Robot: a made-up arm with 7 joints.
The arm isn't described. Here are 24 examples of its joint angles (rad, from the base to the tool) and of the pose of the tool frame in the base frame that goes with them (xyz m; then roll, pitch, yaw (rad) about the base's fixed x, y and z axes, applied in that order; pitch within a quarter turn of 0, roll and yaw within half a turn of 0).
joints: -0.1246 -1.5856 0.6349 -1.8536 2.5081 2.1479 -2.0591
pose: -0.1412 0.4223 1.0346 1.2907 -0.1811 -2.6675
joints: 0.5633 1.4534 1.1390 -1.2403 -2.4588 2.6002 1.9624
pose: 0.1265 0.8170 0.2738 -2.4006 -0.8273 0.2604
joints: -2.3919 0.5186 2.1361 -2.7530 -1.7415 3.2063 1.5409
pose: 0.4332 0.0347 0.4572 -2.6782 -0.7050 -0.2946
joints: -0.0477 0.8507 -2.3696 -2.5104 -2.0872 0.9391 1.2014
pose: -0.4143 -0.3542 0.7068 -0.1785 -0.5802 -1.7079
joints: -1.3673 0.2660 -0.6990 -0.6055 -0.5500 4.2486 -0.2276
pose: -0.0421 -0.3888 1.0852 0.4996 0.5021 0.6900
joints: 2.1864 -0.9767 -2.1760 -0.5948 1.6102 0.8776 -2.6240
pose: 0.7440 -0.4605 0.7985 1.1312 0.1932 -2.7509
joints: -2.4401 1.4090 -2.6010 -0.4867 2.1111 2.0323 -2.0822
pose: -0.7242 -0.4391 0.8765 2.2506 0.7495 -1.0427
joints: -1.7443 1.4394 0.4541 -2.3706 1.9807 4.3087 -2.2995
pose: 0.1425 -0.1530 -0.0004 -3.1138 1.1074 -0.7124
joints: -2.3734 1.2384 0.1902 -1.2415 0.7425 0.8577 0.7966
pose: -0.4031 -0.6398 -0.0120 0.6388 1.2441 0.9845
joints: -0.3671 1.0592 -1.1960 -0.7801 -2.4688 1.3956 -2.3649
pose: 0.6037 -0.7085 0.7016 0.4119 0.0098 2.8404
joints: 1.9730 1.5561 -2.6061 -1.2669 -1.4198 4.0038 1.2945
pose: 0.0781 0.6232 0.8159 1.4311 0.4384 2.2226
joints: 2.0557 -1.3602 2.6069 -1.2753 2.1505 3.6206 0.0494
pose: -0.0496 -0.6666 0.1146 -2.2855 -0.4826 2.6131
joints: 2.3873 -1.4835 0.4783 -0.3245 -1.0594 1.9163 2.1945
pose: 0.5957 -0.7230 0.6614 0.2493 0.4493 1.1434
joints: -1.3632 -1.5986 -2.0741 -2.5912 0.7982 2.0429 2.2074
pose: -0.4372 -0.2630 0.1215 0.7602 -0.1246 0.2629
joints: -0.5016 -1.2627 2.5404 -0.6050 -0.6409 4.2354 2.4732
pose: -0.6185 0.4509 0.4577 -1.3521 -0.3184 1.6881
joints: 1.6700 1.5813 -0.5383 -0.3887 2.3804 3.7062 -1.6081
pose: 0.1144 0.7536 0.2399 3.0700 -1.1580 0.9365
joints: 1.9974 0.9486 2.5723 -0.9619 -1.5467 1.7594 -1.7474
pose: -0.4007 0.1789 1.2732 1.8469 0.2462 -1.3891
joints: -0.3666 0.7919 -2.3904 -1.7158 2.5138 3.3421 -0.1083
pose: -0.2917 -0.2802 0.9504 -1.2065 0.3255 1.9633
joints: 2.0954 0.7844 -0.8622 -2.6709 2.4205 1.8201 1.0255
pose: 0.3040 0.2342 0.0524 2.5334 0.7240 -2.0623
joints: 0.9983 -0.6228 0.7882 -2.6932 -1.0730 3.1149 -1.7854
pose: -0.2048 0.4673 0.5047 -2.7793 0.9381 -1.3578
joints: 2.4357 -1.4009 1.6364 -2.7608 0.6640 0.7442 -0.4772
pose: -0.4168 -0.1361 0.3075 2.1521 1.0379 2.3540
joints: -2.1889 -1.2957 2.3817 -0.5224 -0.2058 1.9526 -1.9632
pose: 0.7123 0.6635 0.4680 -2.8143 0.9000 2.9704
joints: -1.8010 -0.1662 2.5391 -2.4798 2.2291 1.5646 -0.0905
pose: 0.4354 0.3741 0.2090 -1.1499 0.9544 0.5222
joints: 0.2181 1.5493 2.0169 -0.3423 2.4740 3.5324 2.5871
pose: 0.6851 0.4124 0.4888 -1.4812 -0.8466 -0.7292
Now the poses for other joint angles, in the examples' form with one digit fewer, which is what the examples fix.
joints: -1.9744 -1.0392 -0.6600 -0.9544 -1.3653 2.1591 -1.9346
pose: -0.098 0.497 1.222 1.532 0.275 -2.176
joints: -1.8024 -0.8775 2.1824 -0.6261 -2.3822 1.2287 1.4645
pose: 0.498 0.718 0.855 -0.598 -0.108 2.315
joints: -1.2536 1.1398 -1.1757 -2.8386 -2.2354 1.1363 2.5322
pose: -0.457 0.041 0.198 0.784 0.201 -1.010
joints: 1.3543 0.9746 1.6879 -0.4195 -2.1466 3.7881 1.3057
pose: -0.107 0.586 0.930 -0.004 -0.627 -0.504
